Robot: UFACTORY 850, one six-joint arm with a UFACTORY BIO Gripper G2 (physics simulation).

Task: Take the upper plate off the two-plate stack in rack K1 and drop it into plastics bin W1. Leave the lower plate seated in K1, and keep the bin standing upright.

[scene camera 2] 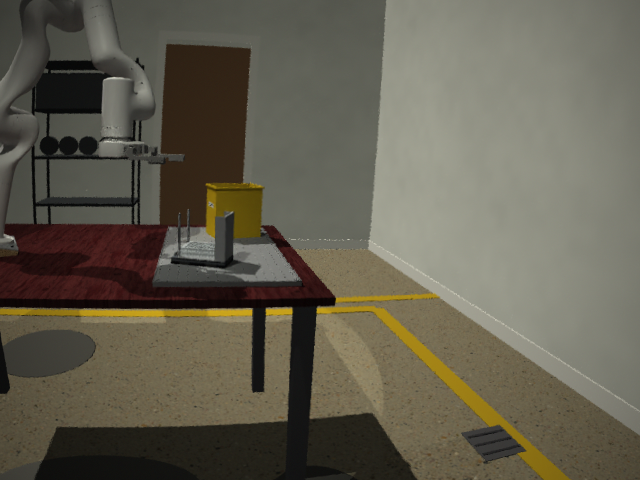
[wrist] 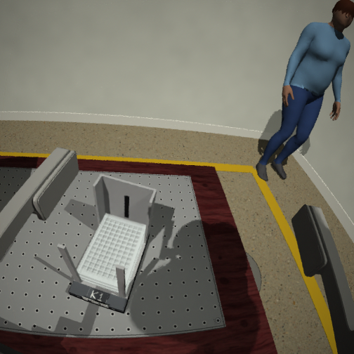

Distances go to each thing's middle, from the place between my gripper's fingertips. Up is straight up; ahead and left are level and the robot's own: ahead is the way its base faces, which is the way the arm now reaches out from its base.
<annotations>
I see the yellow plastics bin W1 [scene camera 2: 244,199] 47 cm to the left of my hand, 20 cm below it and 11 cm ahead of it.
</annotations>
